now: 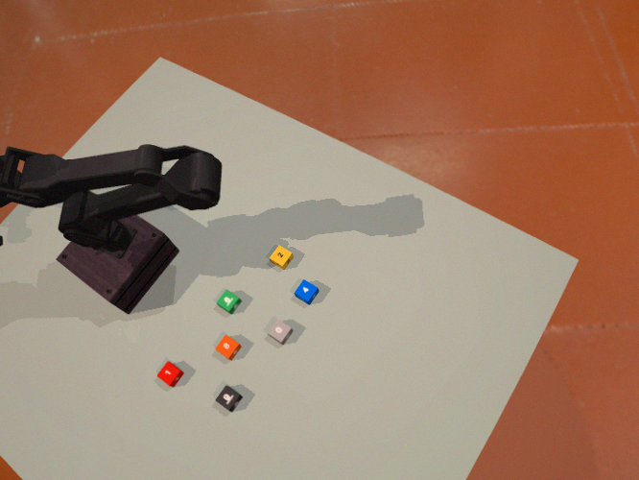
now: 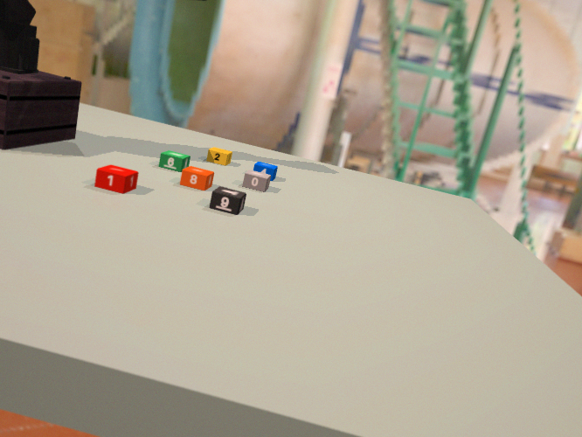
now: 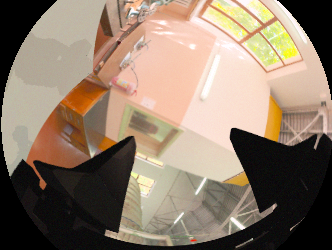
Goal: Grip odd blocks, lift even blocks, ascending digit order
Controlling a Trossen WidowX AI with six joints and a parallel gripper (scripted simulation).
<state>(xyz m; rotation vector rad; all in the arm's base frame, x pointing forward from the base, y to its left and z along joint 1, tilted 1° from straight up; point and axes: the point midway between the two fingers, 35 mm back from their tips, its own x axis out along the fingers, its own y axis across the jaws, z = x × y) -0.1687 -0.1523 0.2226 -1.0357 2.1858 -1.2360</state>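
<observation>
My gripper tip is 550 mm short of the grey block, 160 mm to the right of it and 290 mm above it. From my gripper tip the other things lie so: green block 430 mm ahead, 170 mm to the left, 290 mm below; red block 390 mm ahead, 10 mm to the left, 290 mm below; orange block 470 mm ahead, 100 mm to the left, 290 mm below.
</observation>
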